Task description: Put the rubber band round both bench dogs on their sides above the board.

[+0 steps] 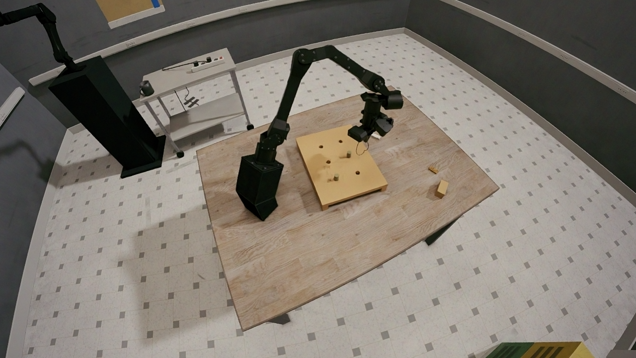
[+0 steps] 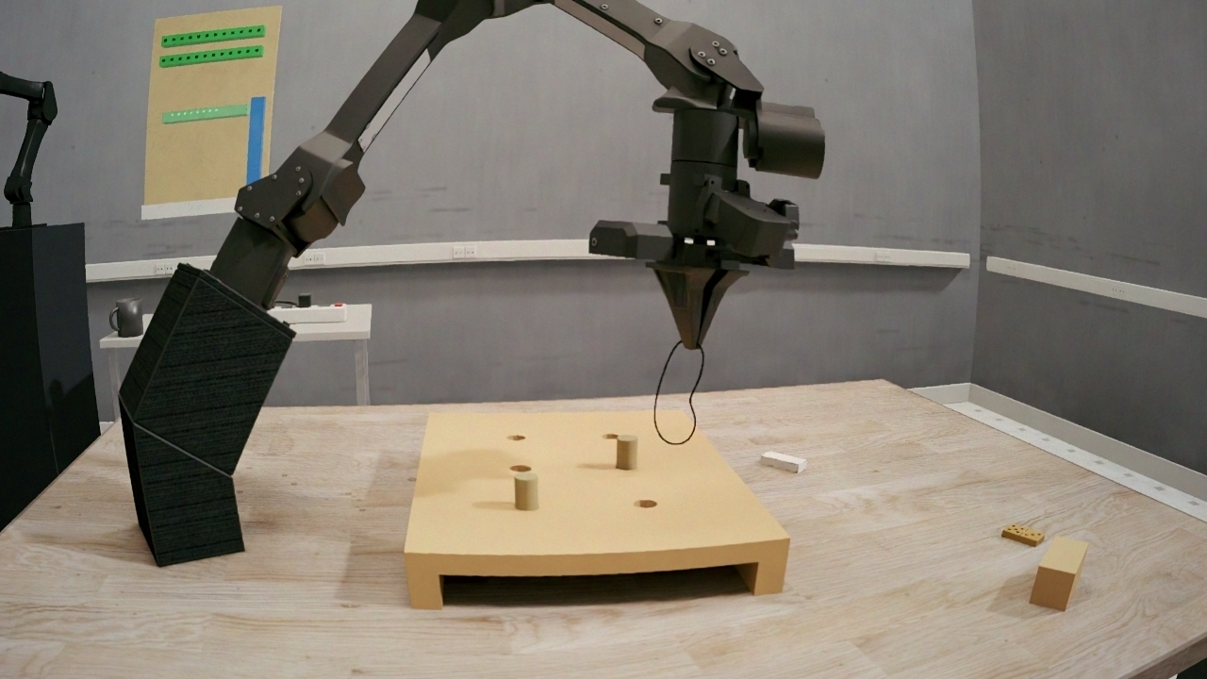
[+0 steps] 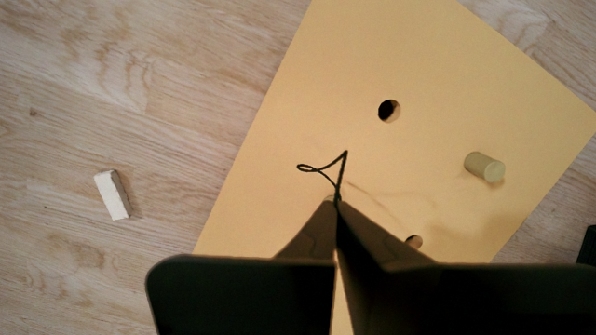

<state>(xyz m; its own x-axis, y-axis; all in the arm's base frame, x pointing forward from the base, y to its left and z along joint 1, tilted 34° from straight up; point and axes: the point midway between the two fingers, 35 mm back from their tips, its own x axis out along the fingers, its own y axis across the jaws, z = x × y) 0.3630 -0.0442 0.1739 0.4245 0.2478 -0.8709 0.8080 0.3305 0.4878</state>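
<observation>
Now: hand 10 cm past the tan board, 4 cm to the right of it and 17 cm above it. From my hand the other things lie so: wooden block 29 cm ahead, 23 cm to the right, 18 cm below; white block 15 cm ahead, 16 cm to the left, 20 cm below; domino 32 cm ahead, 12 cm to the right, 20 cm below.
</observation>
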